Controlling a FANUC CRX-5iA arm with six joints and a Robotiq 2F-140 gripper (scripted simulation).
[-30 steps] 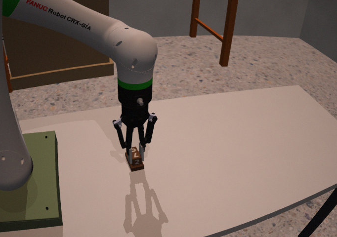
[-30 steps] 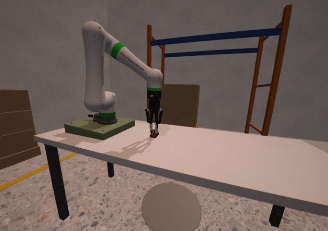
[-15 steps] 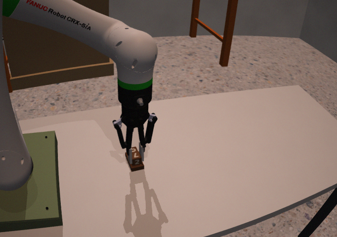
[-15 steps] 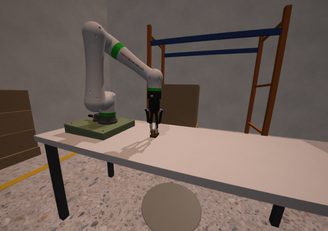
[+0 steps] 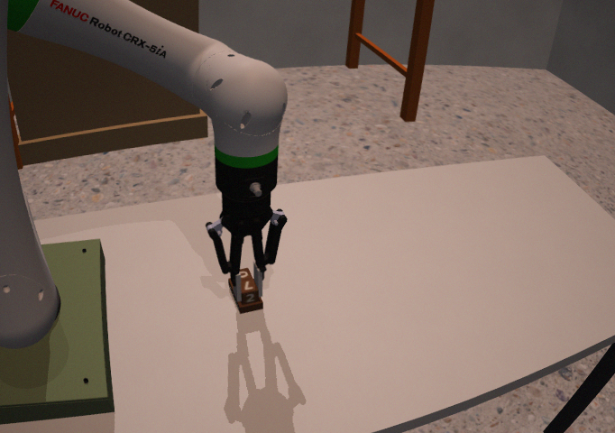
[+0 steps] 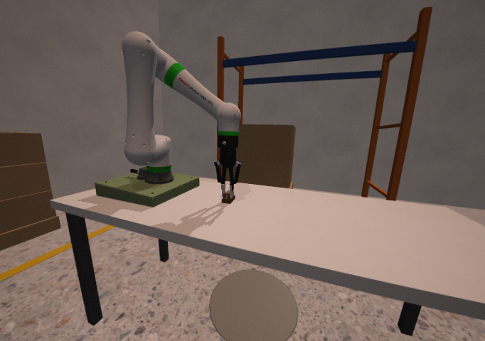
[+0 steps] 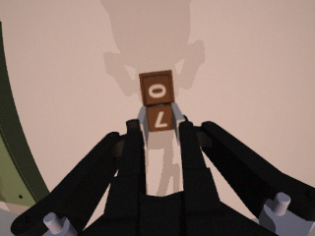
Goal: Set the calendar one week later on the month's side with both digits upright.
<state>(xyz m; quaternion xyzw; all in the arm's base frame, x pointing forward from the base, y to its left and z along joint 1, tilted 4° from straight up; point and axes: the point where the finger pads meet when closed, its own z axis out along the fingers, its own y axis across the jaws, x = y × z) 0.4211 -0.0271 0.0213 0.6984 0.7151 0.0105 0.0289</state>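
Right now the brown tray is 20 mm to the left of my hand and 50 mm below it.
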